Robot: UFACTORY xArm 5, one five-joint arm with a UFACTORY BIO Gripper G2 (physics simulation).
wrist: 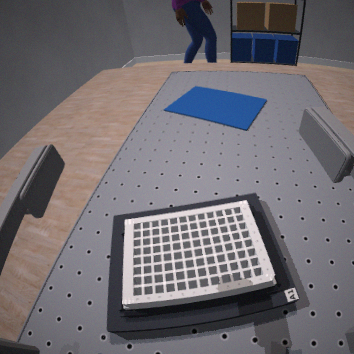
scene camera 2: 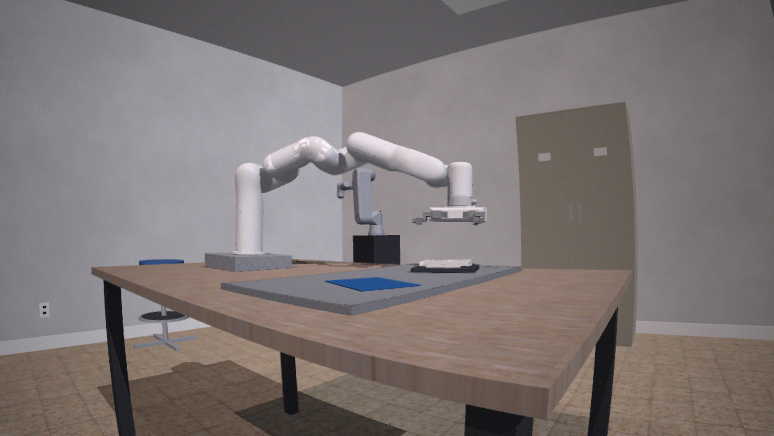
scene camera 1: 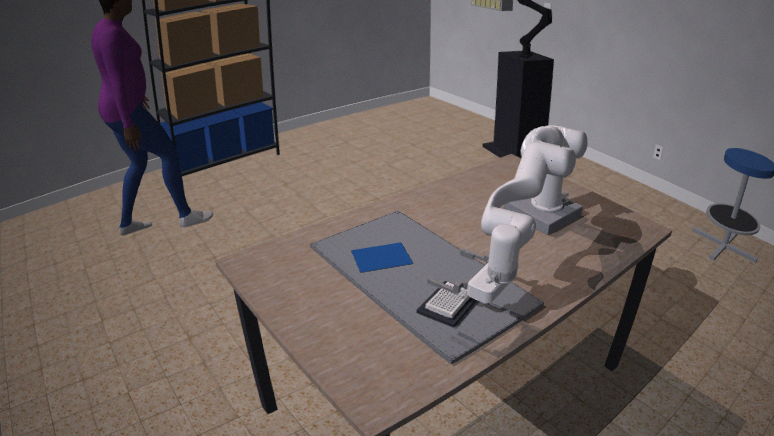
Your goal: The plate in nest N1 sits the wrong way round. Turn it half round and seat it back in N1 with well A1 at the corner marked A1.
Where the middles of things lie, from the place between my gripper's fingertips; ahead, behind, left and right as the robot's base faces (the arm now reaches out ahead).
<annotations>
The white well plate (scene camera 1: pixel 445 303) lies 1 cm behind my hand, 2 cm to the left of it and 11 cm below it. The rest, counted from my hand: flat blue rectangle (scene camera 1: pixel 392 255): 6 cm ahead, 29 cm to the right, 13 cm below; then black nest (wrist: pixel 178 315): 1 cm behind, 2 cm to the left, 12 cm below.
</annotations>
